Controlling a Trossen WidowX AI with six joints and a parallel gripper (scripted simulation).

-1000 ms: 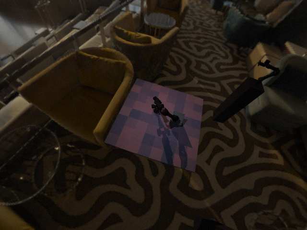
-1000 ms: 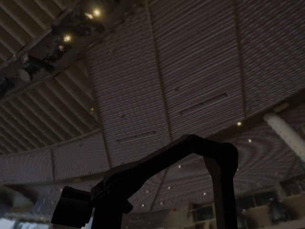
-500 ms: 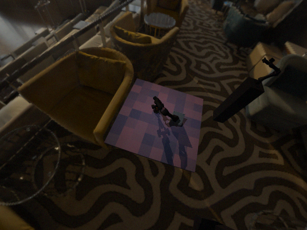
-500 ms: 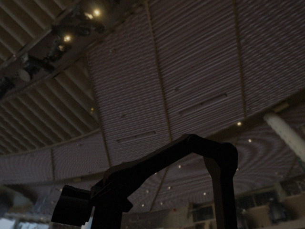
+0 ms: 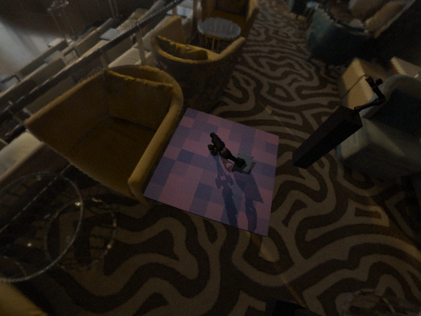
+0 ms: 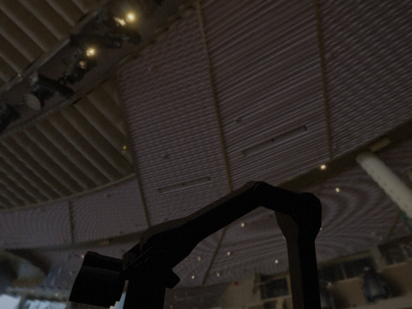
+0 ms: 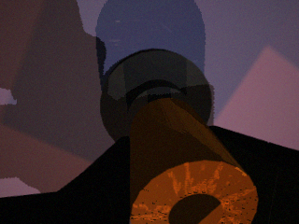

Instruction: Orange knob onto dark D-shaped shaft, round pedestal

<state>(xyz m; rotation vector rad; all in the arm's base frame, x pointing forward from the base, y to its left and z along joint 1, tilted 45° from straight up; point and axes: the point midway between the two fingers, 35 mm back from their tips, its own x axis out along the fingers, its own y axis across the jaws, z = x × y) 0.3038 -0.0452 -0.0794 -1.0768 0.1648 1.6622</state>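
The orange knob lies 20 mm above my gripper tip. From my gripper tip the other things lie so: dark round pedestal 40 mm below.
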